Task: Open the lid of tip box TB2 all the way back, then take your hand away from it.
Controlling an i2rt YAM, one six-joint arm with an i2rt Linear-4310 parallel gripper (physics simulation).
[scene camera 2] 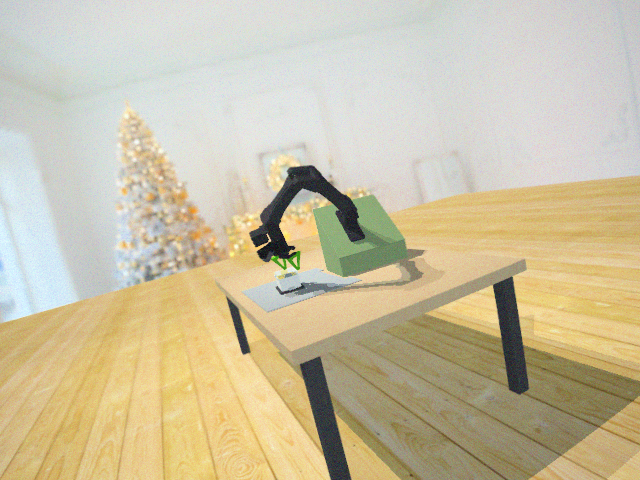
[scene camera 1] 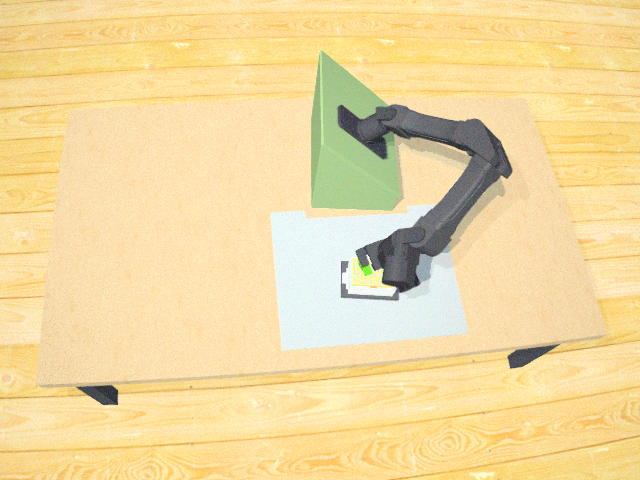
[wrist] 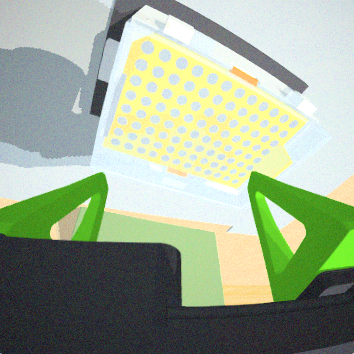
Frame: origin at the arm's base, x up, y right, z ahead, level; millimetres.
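Where they show: gripper, fingertip midpoint: (scene camera 2: 292,269) (scene camera 1: 376,260) (wrist: 177,179); arm's base, link origin: (scene camera 2: 349,225) (scene camera 1: 361,133).
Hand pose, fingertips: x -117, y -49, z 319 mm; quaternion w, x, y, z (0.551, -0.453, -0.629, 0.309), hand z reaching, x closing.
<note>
Things, the pixels of their centre, and the offset from my fingertips. "pt": a spot on its surface instead. Level surfaces: height alone.
- small tip box, body centre: (wrist: 200,116) (scene camera 1: 372,275) (scene camera 2: 287,279) dy +6, dx -39, dz +28 mm
- dark holder, surface spot: (wrist: 245,46) (scene camera 1: 365,297) pt dy +19, dx -69, dz +77 mm
- pale blue mat, surface height: dx -78 mm
- wooden table, surface height: dx -80 mm
A small tip box (scene camera 1: 368,290) (scene camera 2: 289,283) (wrist: 200,111) with white, see-through walls and a yellow rack full of round holes sits in a dark holder (scene camera 1: 356,297) (wrist: 245,46). Orange tabs show on two opposite sides in the wrist view. Pale see-through plastic surrounds the rack; I cannot tell from it how far the lid stands open. No TB2 label is readable. My gripper (scene camera 1: 383,276) (scene camera 2: 291,268) (wrist: 177,179) is open, with its green fingers wide apart and nothing between them. The fingertips are above the box, near its edge on the green block's side. The arm hides part of the box in scene camera 1.
The box and holder stand on a pale blue mat (scene camera 1: 305,320) (scene camera 2: 268,304) on the wooden table (scene camera 1: 170,232) (scene camera 2: 320,330). The large green wedge block (scene camera 1: 351,178) (scene camera 2: 369,260) (wrist: 200,260) carries the arm's base and stands just behind the mat.
</note>
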